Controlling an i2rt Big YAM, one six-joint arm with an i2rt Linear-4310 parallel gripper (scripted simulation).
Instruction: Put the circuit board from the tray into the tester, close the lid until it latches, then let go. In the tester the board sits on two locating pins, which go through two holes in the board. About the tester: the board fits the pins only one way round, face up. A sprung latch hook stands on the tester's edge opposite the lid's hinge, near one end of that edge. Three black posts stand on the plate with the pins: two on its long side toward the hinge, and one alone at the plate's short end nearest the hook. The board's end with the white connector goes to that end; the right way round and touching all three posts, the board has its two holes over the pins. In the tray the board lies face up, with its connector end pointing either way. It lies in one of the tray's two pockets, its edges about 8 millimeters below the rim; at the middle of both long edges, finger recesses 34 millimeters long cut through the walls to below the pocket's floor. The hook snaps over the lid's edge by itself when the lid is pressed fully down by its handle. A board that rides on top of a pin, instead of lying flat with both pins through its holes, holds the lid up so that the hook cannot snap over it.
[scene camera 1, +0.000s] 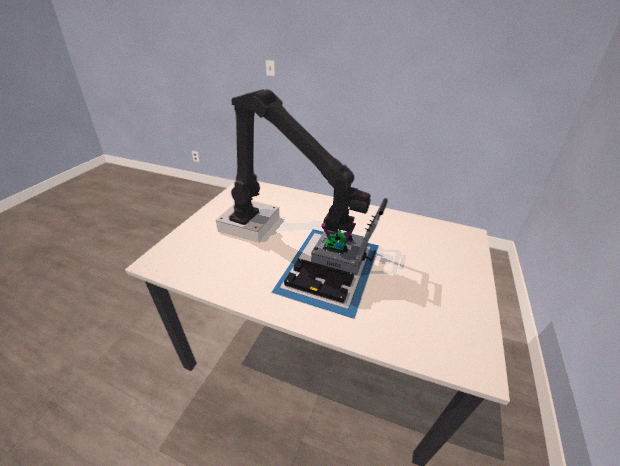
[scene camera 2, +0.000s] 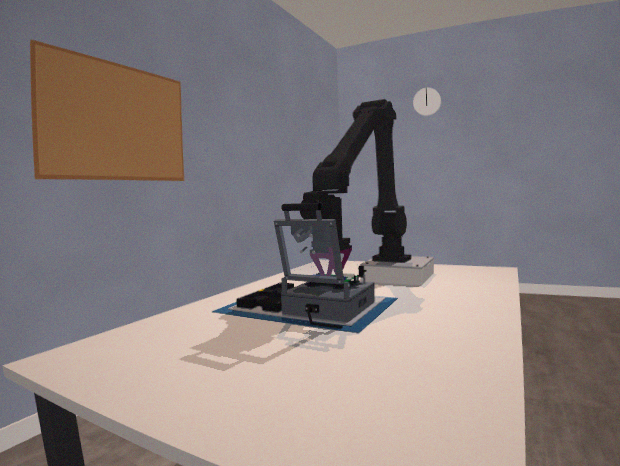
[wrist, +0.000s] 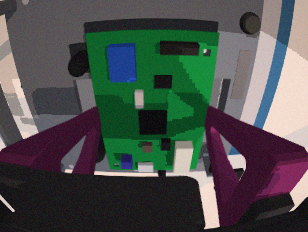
The pictures show: my gripper, a green circuit board and a grey tester.
